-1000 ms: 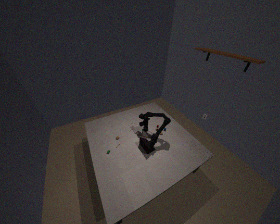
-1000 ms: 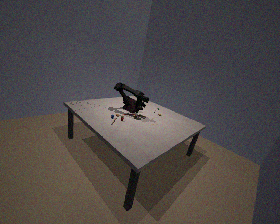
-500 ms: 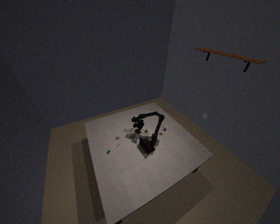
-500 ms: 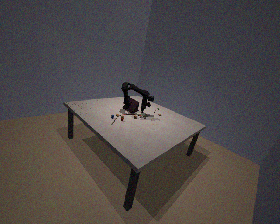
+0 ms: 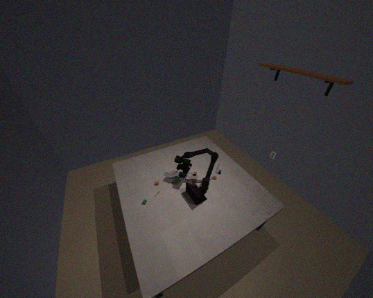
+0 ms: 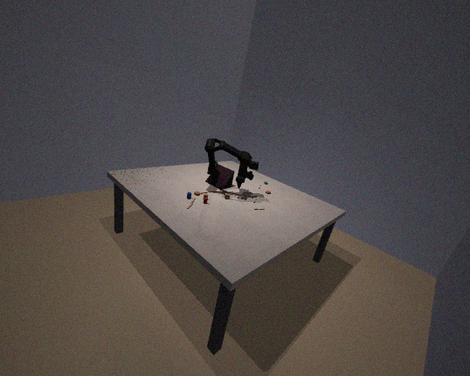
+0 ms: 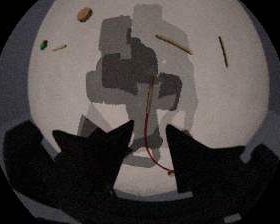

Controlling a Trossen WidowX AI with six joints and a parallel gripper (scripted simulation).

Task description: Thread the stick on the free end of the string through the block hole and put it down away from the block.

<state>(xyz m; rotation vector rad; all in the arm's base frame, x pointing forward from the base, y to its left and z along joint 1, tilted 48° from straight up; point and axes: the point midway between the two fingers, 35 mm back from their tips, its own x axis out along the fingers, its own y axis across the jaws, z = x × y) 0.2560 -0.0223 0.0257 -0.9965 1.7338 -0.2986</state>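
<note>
Now: gripper tip 60 mm above the thin wooden stick, 10 mm to the right of it and 10 mm short of it. From my gripper tip the other things lie so: wooden block: 120 mm to the right, 50 mm below, 10 mm behind; button: 260 mm to the right, 170 mm behind, 50 mm below; orange disc: 270 mm to the left, 120 mm ahead, 50 mm below.
</note>
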